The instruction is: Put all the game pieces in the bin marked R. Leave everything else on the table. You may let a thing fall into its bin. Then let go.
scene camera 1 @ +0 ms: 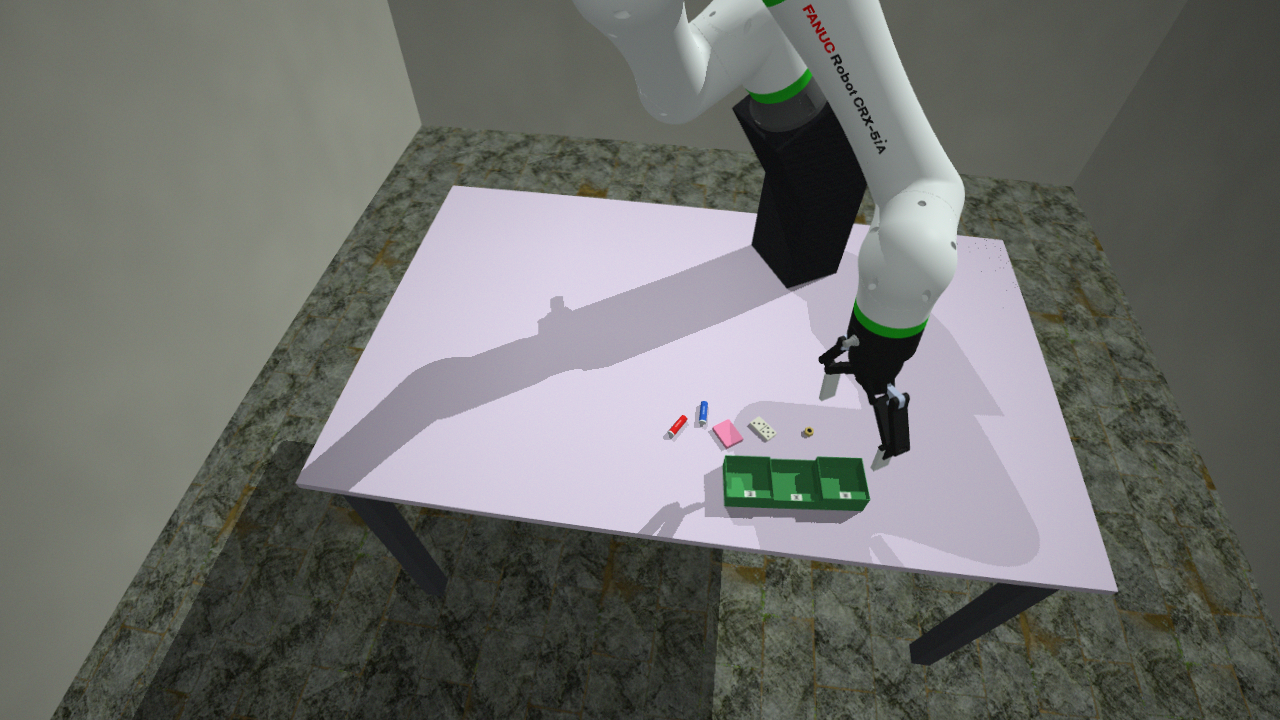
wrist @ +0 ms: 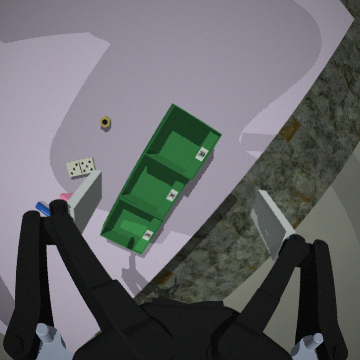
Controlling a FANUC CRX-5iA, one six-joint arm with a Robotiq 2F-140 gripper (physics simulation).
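Places are measured from the arm's base along level axes (x ahead, y left, z up), in centimetres.
Pixels of known places: gripper, between the fingertips: [scene camera 1: 851,430] [wrist: 179,194]; arm's base, origin of its link: [scene camera 1: 789,100].
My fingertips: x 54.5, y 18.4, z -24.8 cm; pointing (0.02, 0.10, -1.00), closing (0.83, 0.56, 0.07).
For each thing: its middle in the pictures, then the offset to it from my fingertips. "spot": a spot on its surface instead. Level surfaces: height alone.
- white domino, middle of its body: [wrist: 80,166] [scene camera 1: 763,428] dx -9.6, dy -12.1, dz -18.8 cm
- middle bin, a spot on its surface: [wrist: 151,189] [scene camera 1: 783,487] spot: dx +2.5, dy -7.3, dz -18.5 cm
- end bin, a spot on its surface: [wrist: 132,226] [scene camera 1: 739,488] spot: dx +4.5, dy -15.3, dz -18.5 cm
- brass nut, middle of its body: [wrist: 104,121] [scene camera 1: 809,431] dx -10.8, dy -3.2, dz -18.8 cm
- pink block, middle of its body: [wrist: 73,203] [scene camera 1: 727,433] dx -6.8, dy -18.9, dz -18.7 cm
- blue cylinder, middle of its body: [scene camera 1: 703,413] [wrist: 46,211] dx -10.4, dy -24.2, dz -18.5 cm
- red cylinder, middle of its body: [scene camera 1: 677,426] dx -6.3, dy -28.7, dz -18.5 cm
- table, height of its surface: dz -19.2 cm
A white domino [scene camera 1: 762,428] [wrist: 80,167] with black dots lies flat on the table, near the green three-bin tray. The bin marked R [scene camera 1: 842,480] [wrist: 176,148] is the right end bin in the scene view and the upper end bin in the wrist view; no piece shows in it. My gripper [scene camera 1: 855,423] [wrist: 179,194] is wide open and empty. It hangs above the table, to the right of the domino in the scene view. In the wrist view its left finger comes close to the domino in the picture.
The middle bin [scene camera 1: 793,480] [wrist: 151,189] and the other end bin [scene camera 1: 744,483] [wrist: 132,226] adjoin. A brass nut [scene camera 1: 808,431] [wrist: 105,122], a pink block [scene camera 1: 727,434] [wrist: 65,196], a blue cylinder [scene camera 1: 703,412] [wrist: 43,208] and a red cylinder [scene camera 1: 678,426] lie on the table [scene camera 1: 537,429].
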